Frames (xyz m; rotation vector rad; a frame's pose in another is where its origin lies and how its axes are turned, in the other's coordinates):
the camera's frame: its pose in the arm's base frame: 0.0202 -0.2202 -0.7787 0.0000 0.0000 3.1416
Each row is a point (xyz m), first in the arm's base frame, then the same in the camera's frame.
Working: the arm's base frame: its pose in the camera's frame: 0.0202 -0.2202 0.7787 0.0000 0.0000 3.1416

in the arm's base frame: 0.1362 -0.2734 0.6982
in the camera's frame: -0.1160 0.0532 1.4769
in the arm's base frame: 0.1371 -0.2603 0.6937
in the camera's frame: -0.1169 0.0401 1.4724
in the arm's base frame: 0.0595 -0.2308 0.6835
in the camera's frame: -0.0393 0.0106 1.4622
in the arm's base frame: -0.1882 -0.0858 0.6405
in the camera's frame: 0.2084 -0.1344 1.4192
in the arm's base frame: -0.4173 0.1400 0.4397
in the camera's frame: 0.4375 -0.3602 1.2184
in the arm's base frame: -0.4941 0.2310 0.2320
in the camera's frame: 0.5143 -0.4512 1.0107
